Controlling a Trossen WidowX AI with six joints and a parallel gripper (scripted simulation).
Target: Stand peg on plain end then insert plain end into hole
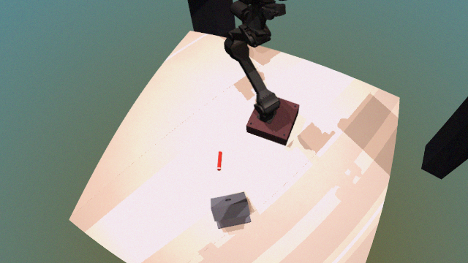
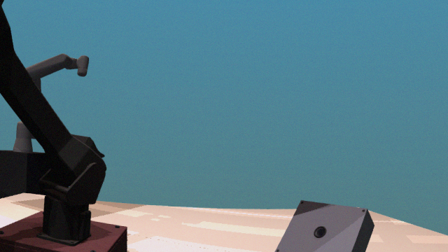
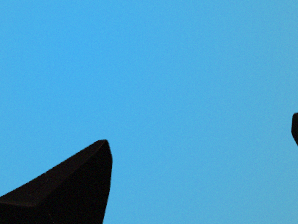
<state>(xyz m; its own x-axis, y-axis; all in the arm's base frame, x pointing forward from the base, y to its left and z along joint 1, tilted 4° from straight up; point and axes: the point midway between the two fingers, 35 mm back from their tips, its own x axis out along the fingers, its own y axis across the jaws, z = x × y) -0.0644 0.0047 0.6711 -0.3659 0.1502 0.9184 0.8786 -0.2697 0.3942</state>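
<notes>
My gripper tip is now 29 cm short of the red peg, 8 cm to the left of it and 76 cm above it. From my gripper tip the other things lie so: grey sloped panel: 44 cm ahead, 6 cm to the left, 70 cm below.
</notes>
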